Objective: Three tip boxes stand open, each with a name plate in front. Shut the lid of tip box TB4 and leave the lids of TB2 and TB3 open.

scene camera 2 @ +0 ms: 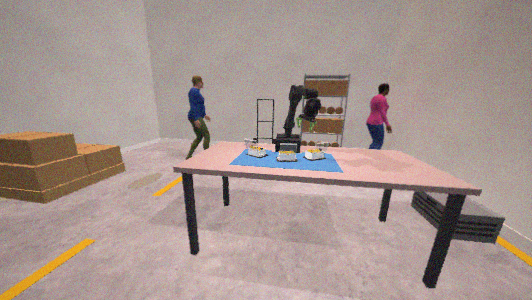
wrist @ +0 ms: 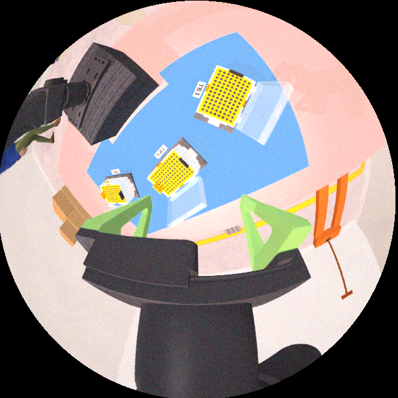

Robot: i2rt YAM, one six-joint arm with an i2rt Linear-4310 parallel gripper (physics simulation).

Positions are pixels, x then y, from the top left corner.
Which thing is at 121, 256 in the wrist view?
The gripper.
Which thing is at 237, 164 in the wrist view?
A blue mat.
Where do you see a blue mat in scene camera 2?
329, 164
